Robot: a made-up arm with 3 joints.
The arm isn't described. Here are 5 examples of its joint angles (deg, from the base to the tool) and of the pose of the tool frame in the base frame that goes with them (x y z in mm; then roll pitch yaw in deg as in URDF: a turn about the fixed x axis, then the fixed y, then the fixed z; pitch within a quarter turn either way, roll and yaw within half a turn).
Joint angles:
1: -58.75 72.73 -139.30
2: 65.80 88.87 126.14
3: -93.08 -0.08 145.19
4: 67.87 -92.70 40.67
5: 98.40 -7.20 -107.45
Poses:
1: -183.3 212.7 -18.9 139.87 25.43 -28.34
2: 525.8 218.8 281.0 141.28 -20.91 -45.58
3: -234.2 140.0 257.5 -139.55 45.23 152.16
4: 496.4 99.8 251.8 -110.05 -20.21 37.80
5: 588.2 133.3 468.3 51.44 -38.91 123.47
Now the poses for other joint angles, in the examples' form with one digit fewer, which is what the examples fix.
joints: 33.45 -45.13 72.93
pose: 392 159 56 -33.6 1.3 4.7
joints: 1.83 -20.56 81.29
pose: 222 181 -38 -11.4 30.9 -7.7
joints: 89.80 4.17 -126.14
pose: 597 136 402 48.2 -49.5 112.0
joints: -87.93 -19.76 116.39
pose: -209 150 224 -168.9 44.8 166.4
